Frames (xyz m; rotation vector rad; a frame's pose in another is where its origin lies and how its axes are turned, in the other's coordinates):
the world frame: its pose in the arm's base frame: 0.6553 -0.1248 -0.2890 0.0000 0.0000 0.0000
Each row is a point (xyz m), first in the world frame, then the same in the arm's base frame.
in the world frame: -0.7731 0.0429 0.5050
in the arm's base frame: -0.1178 -0.0819 0.2160
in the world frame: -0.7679 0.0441 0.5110
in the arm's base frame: -0.1126 -0.0807 0.2220
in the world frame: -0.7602 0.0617 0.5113
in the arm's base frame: -0.1049 -0.0631 0.2223
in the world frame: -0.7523 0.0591 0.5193
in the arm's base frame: -0.0970 -0.0657 0.2303
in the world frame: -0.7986 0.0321 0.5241
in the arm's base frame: -0.1433 -0.0927 0.2351
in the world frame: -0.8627 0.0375 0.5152
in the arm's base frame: -0.2074 -0.0873 0.2262
